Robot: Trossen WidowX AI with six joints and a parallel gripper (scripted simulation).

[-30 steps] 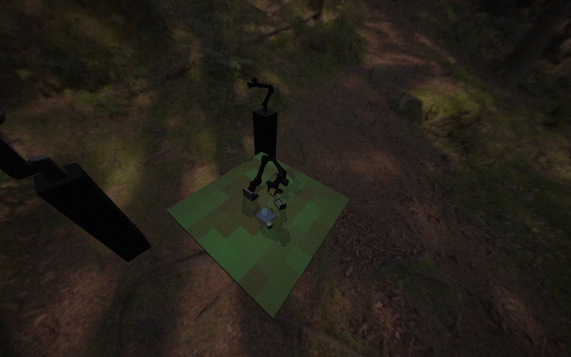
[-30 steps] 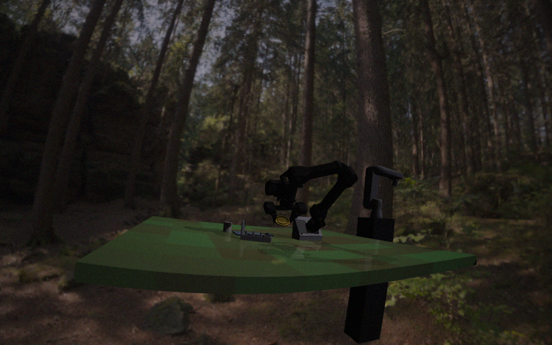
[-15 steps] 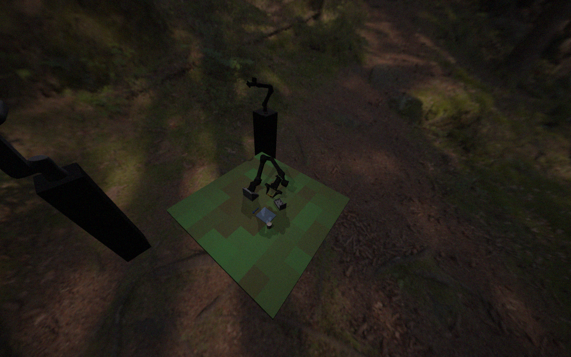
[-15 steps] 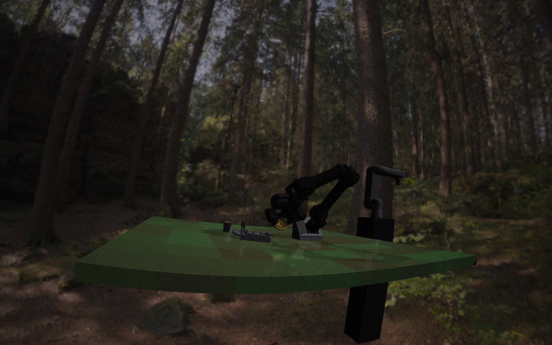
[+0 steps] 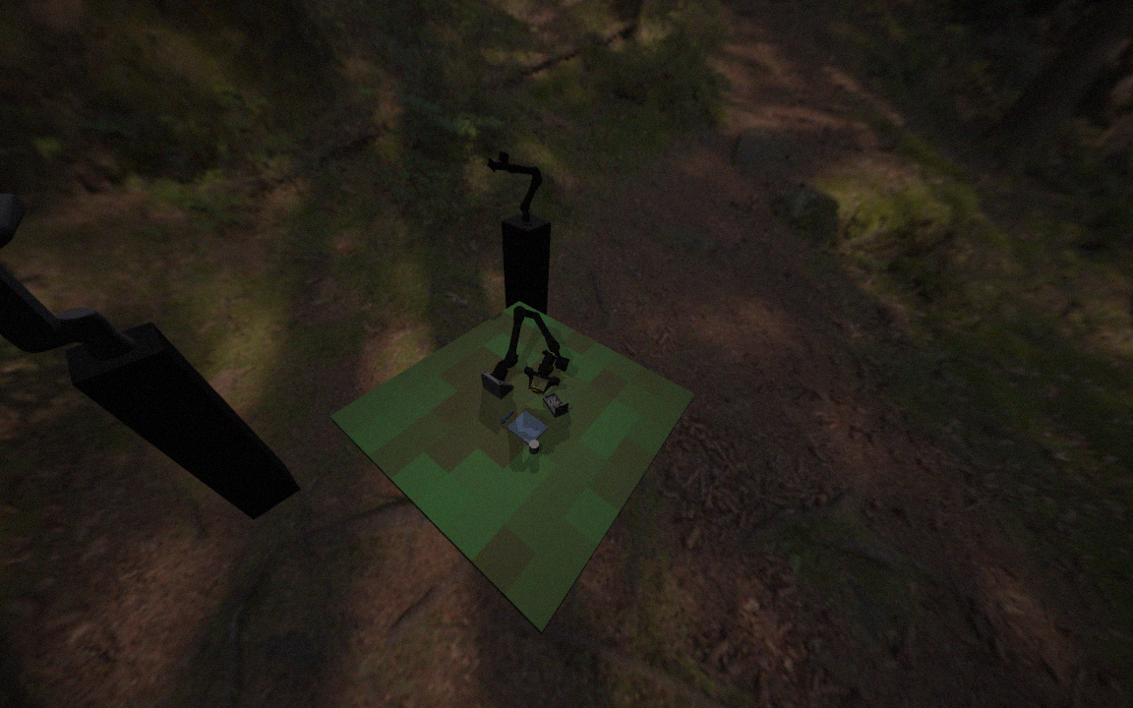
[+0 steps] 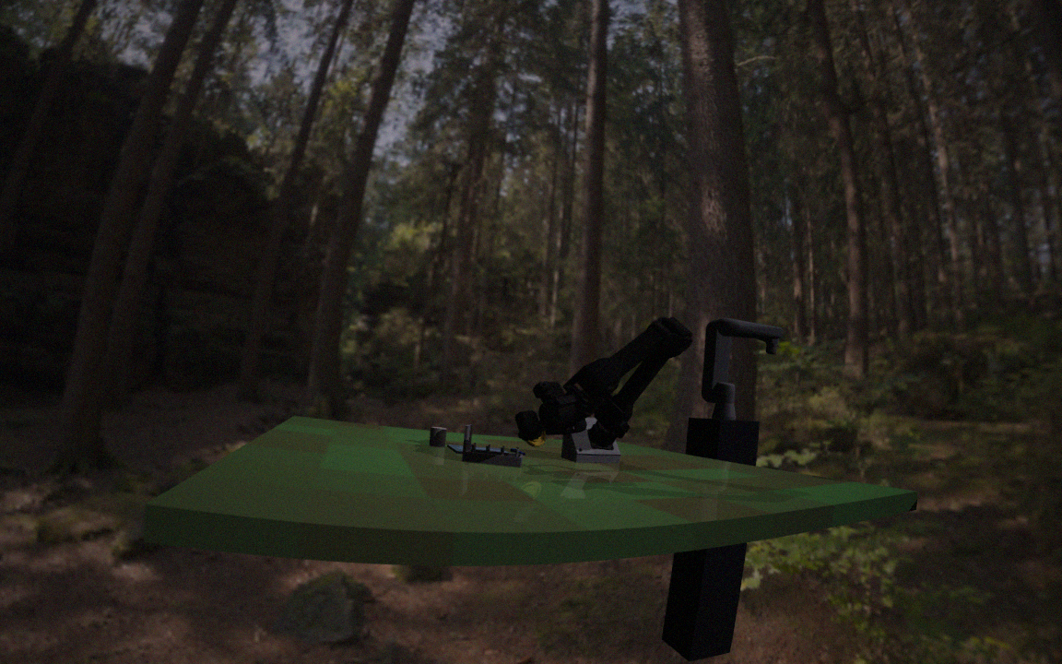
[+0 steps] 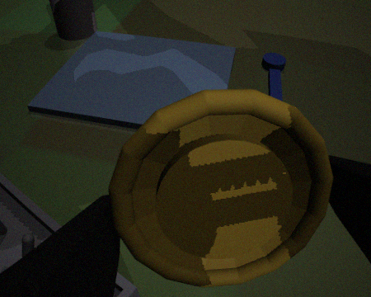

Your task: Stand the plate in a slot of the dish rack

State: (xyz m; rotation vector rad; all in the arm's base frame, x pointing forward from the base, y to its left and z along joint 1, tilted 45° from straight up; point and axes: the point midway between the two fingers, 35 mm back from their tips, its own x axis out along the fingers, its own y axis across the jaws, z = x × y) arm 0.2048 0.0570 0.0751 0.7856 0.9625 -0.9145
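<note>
Right now the dish rack is 10 cm ahead of my gripper tip, 4 cm to the left of it and 4 cm below it. From my gripper tip the other things lie so: blue mat: 9 cm ahead, 15 cm to the right, 6 cm below; then yellow plate: 1 cm to the left; then small cup: 20 cm ahead, 21 cm to the right, 4 cm below.
</note>
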